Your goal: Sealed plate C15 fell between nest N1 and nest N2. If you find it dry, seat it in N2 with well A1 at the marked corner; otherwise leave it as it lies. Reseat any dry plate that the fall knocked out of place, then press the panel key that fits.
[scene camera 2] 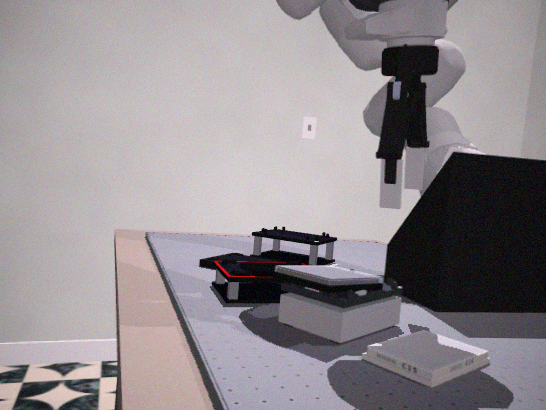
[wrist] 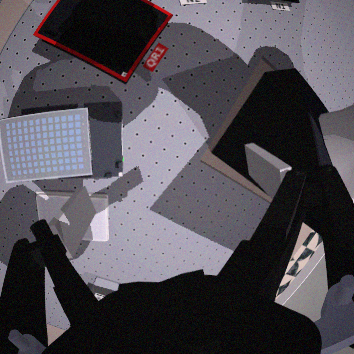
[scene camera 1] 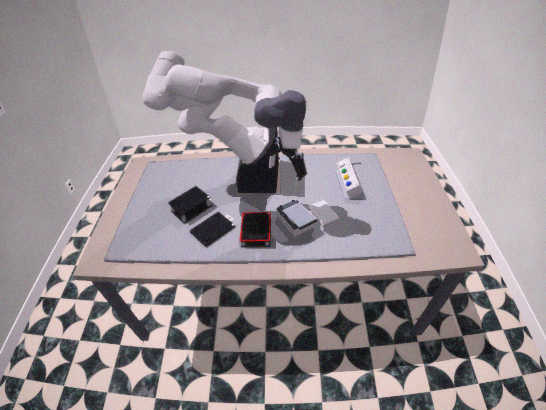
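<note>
Plate C15 [scene camera 1: 327,213] [scene camera 2: 425,350] [wrist: 101,227], pale with its name on one side, lies flat on the mat beside a white block [scene camera 2: 312,313]. Its top shows no wells. A pale plate [scene camera 1: 298,214] [scene camera 2: 325,274] [wrist: 46,145] with blue wells rests shifted and tilted on the black nest [wrist: 106,145] above that block. A raised black nest [scene camera 1: 191,202] [scene camera 2: 295,236] stands at the left, with a low dark slab [scene camera 1: 212,229] before it. Labels N1 [wrist: 280,6] and N2 [wrist: 192,1] show at the wrist view's top. My gripper [scene camera 1: 300,172] [scene camera 2: 403,177] [wrist: 165,180] is open, empty, high above the mat.
A red-rimmed black stand [scene camera 1: 256,227] [wrist: 105,32], labelled QR1 [wrist: 156,57], stands left of the white block in scene camera 1. The white key panel [scene camera 1: 355,192] at the right has green, yellow and blue keys. The black arm pedestal [scene camera 1: 257,177] [scene camera 2: 480,240] stands behind.
</note>
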